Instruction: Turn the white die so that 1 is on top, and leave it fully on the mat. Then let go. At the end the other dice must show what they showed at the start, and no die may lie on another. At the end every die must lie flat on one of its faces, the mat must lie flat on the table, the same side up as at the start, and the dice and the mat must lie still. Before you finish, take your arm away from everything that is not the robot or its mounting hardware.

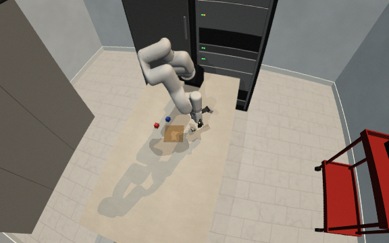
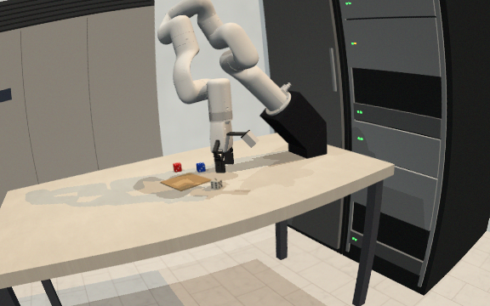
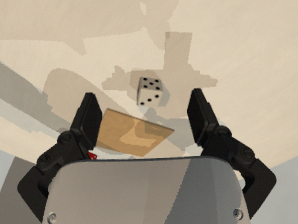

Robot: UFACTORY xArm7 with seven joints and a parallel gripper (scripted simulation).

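My hand is 60 mm above the white die, 30 mm short of it and 10 mm to the left of it. Round my hand: red die 280 mm to the right, 120 mm ahead, 60 mm below; then blue die 230 mm to the right, 60 mm below, 30 mm ahead; then brown mat 130 mm to the right, 120 mm ahead, 80 mm below.
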